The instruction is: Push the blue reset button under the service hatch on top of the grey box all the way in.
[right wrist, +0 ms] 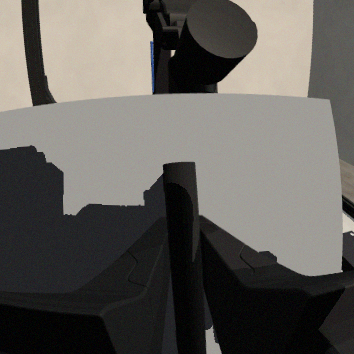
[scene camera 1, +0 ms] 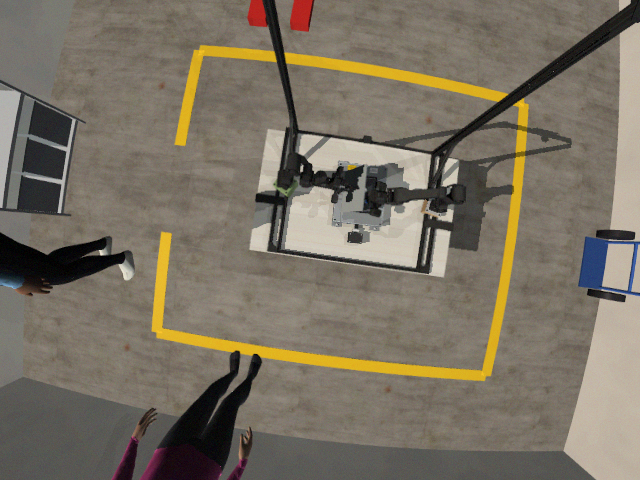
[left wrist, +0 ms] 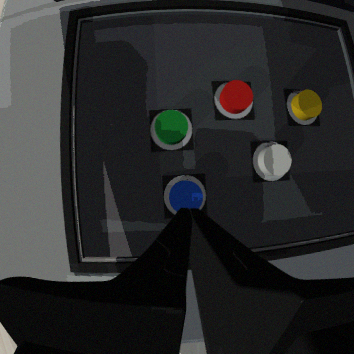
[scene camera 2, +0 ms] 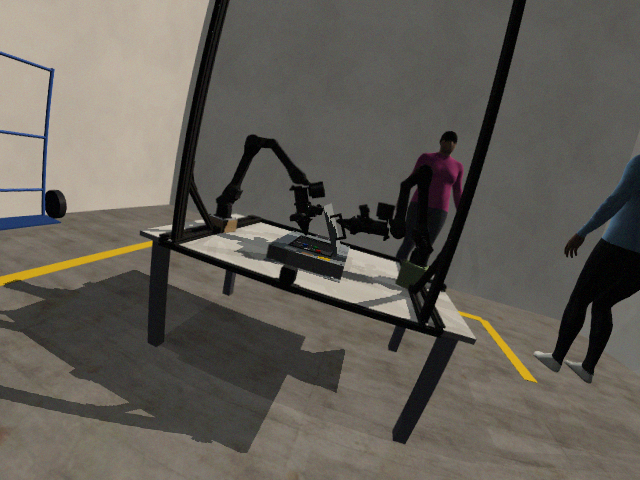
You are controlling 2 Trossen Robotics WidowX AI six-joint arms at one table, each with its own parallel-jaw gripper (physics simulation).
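The grey box (scene camera 1: 361, 220) (scene camera 2: 303, 260) stands on the table with its service hatch (scene camera 2: 329, 223) (right wrist: 270, 175) raised. In the left wrist view the blue button (left wrist: 182, 192) sits in its ring in the dark recess. Its cap looks lower than the neighbouring caps; its exact depth cannot be told. My left gripper (scene camera 2: 306, 231) (left wrist: 187, 216) is shut and empty, pointing down, its tips overlapping the blue button's lower edge. Contact is hard to tell. My right gripper (scene camera 2: 340, 226) (right wrist: 180, 224) is shut on the black hatch handle (right wrist: 180, 180), on the hatch's outer side.
A green button (left wrist: 171, 127), a red button (left wrist: 236, 96), a white button (left wrist: 275, 161) and a yellow button (left wrist: 306, 104) stand around the blue one. A dark frame (left wrist: 68, 150) edges the recess. A small black object (scene camera 1: 355, 237) (scene camera 2: 287, 275) is beside the box.
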